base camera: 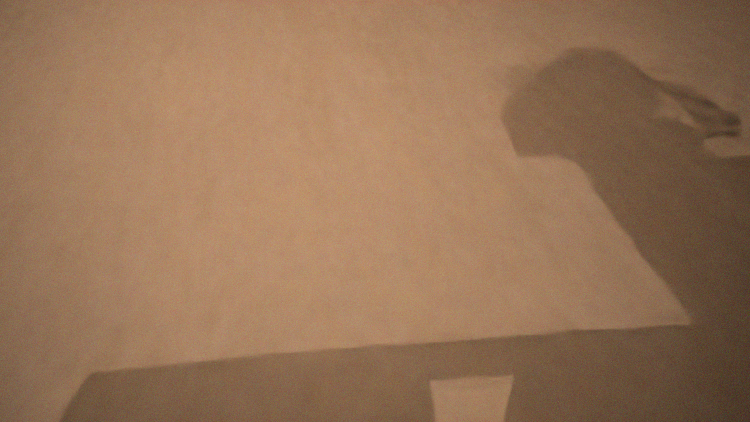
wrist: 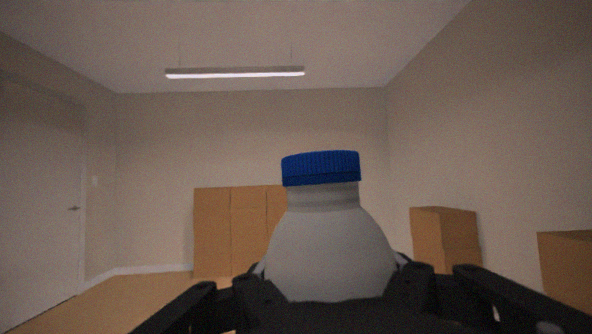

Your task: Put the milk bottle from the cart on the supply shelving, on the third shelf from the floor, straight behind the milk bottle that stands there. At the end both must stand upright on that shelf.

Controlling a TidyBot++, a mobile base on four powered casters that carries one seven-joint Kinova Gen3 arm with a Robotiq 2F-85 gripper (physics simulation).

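Places are measured from the arm's base along level axes (x ahead, y left, z up), in millimetres.
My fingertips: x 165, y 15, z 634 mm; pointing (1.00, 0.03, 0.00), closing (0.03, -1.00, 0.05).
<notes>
Behind a point stands the place of what it marks.
The milk bottle [wrist: 327, 240] @(x 105, y 15, z 664 mm), white with a blue cap, shows in the wrist view at the bottom centre, with its cap up and leaning very slightly. My gripper [wrist: 326, 264] @(x 165, y 15, z 634 mm) is shut on this bottle, with black fingers on its left and right sides below the shoulder. The lower part of the bottle is hidden behind the gripper. The cart, the supply shelving and the other milk bottle do not show in either view.
In the wrist view, stacked cardboard boxes [wrist: 231, 230] @(x 2794, y 1126, z 149 mm) stand at the far wall, more boxes [wrist: 442, 237] @(x 1926, y -893, z 230 mm) [wrist: 567, 265] @(x 1133, y -997, z 298 mm) stand along the right wall, and a door [wrist: 40, 200] @(x 1931, y 2595, z 634 mm) is at the left. The base camera shows a plain tan surface [base camera: 262, 183] @(x 489, y 111, z -396 mm) with shadows of the arm and base.
</notes>
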